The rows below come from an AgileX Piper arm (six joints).
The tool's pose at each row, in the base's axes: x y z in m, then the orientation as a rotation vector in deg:
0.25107 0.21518 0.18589 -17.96 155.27 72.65
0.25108 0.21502 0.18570 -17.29 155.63 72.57
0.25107 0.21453 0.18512 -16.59 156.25 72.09
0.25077 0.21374 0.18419 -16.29 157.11 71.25
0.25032 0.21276 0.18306 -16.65 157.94 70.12
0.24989 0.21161 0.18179 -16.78 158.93 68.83
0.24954 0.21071 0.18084 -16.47 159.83 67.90
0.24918 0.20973 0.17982 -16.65 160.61 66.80
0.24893 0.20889 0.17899 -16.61 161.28 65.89
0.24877 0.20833 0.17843 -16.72 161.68 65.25
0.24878 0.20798 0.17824 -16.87 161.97 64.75
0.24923 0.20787 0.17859 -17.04 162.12 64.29
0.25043 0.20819 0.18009 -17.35 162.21 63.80
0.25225 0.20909 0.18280 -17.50 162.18 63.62
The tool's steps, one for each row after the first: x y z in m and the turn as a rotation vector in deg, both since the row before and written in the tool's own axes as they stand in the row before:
0.00005 -0.00024 0.00000 0.16 0.03 0.51
0.00019 -0.00074 -0.00001 0.46 0.11 0.55
0.00057 -0.00112 -0.00001 0.71 0.35 0.36
0.00077 -0.00136 -0.00001 0.86 0.48 -0.08
0.00079 -0.00158 -0.00002 0.99 0.50 0.09
0.00063 -0.00120 -0.00002 0.76 0.39 0.37
0.00065 -0.00131 -0.00001 0.82 0.41 0.02
0.00049 -0.00110 -0.00001 0.69 0.31 0.14
0.00032 -0.00074 0.00001 0.47 0.20 -0.01
0.00007 -0.00038 -0.00011 0.36 0.16 -0.05
-0.00048 0.00006 -0.00033 0.31 0.06 -0.11
-0.00144 0.00098 -0.00087 0.32 0.05 -0.22
-0.00232 0.00206 -0.00136 0.11 -0.02 -0.13

